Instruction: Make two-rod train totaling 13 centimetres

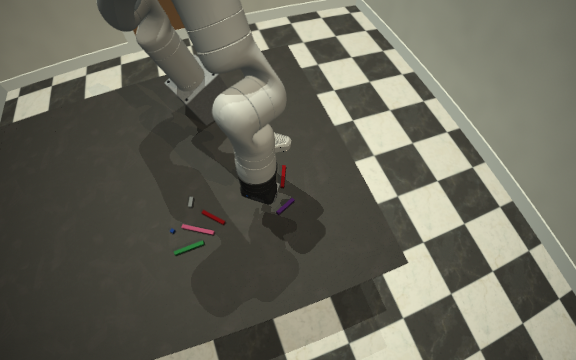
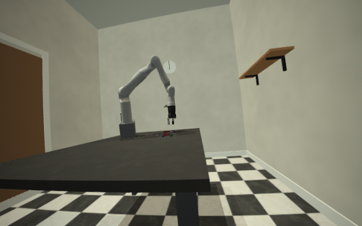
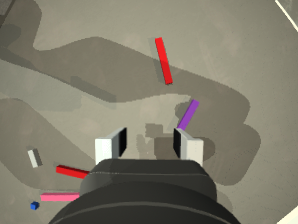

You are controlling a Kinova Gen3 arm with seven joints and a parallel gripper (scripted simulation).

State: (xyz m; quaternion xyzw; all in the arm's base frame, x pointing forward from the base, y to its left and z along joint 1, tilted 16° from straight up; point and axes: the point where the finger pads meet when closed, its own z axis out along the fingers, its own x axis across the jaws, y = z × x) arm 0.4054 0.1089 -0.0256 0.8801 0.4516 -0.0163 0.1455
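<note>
My gripper is now 19 cm to the left of the pink rod, 9 cm above it and 1 cm short of it. Also, from my hand: green rod (22 cm to the right, 9 cm below, 5 cm ahead); then short grey rod (20 cm to the right, 9 cm below, 7 cm behind); then purple rod (9 cm below, 5 cm to the left, 2 cm ahead).
</note>
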